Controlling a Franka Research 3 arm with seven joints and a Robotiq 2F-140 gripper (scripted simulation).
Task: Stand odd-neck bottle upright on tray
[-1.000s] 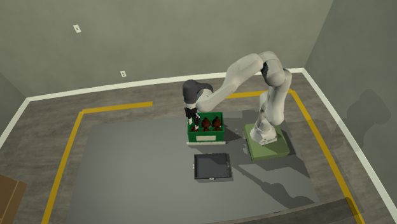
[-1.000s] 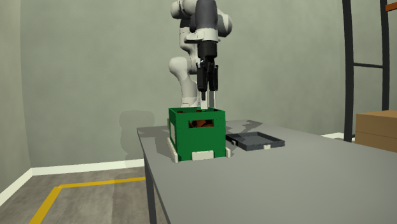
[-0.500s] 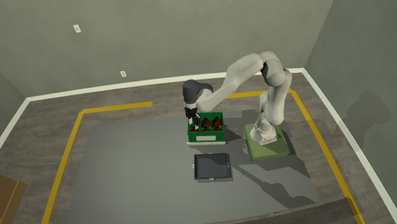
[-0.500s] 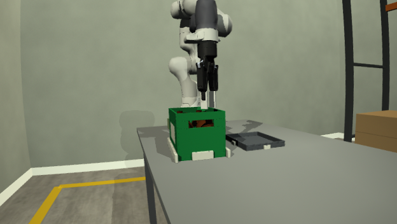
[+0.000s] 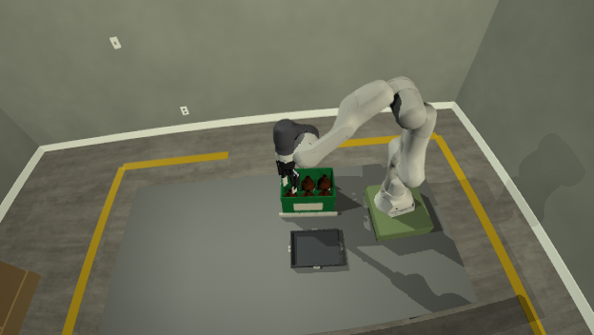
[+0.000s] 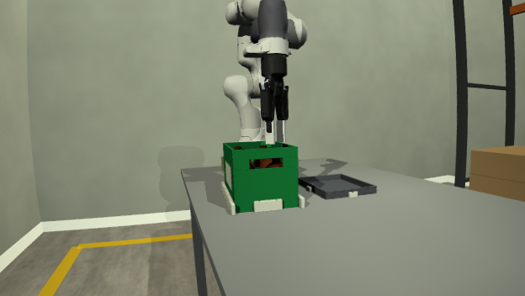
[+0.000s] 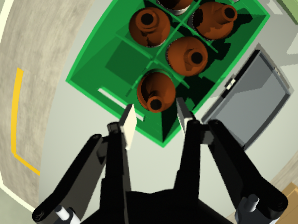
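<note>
The green crate lies 130 mm below my hand, 90 mm behind it and 40 mm to the right of it. Round my hand: dark grey tray: 260 mm to the left, 200 mm below, 100 mm behind.
</note>
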